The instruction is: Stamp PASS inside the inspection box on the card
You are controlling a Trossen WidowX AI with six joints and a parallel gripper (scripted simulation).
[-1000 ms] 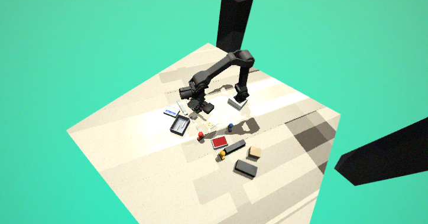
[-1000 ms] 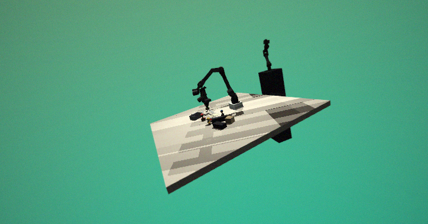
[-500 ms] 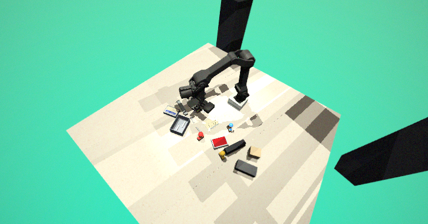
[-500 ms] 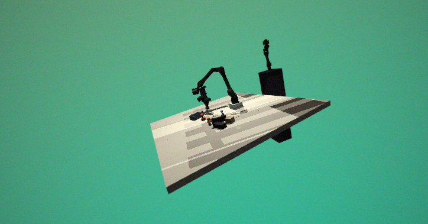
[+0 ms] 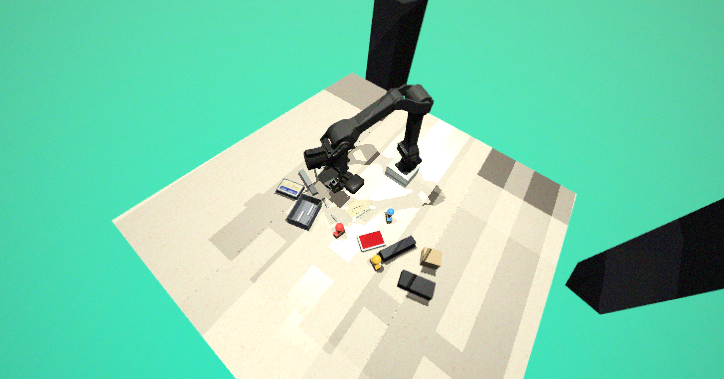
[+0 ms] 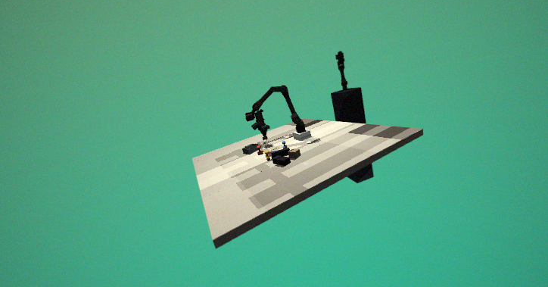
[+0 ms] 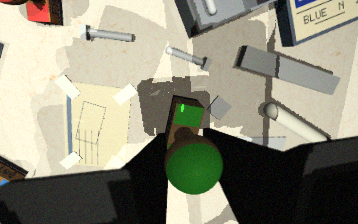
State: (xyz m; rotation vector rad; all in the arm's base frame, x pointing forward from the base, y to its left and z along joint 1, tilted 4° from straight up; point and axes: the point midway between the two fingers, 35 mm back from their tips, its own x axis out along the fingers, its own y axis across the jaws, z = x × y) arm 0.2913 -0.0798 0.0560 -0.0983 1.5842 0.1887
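My gripper tip is 210 mm to the right of the red ink pad, 90 mm above it and 10 mm short of it. Also, from my gripper tip: dark tray: 130 mm ahead, 80 mm below, 20 mm to the right; pale card: 90 mm below, 80 mm to the left, 40 mm behind; green-knobbed stamp: right at my gripper tip.
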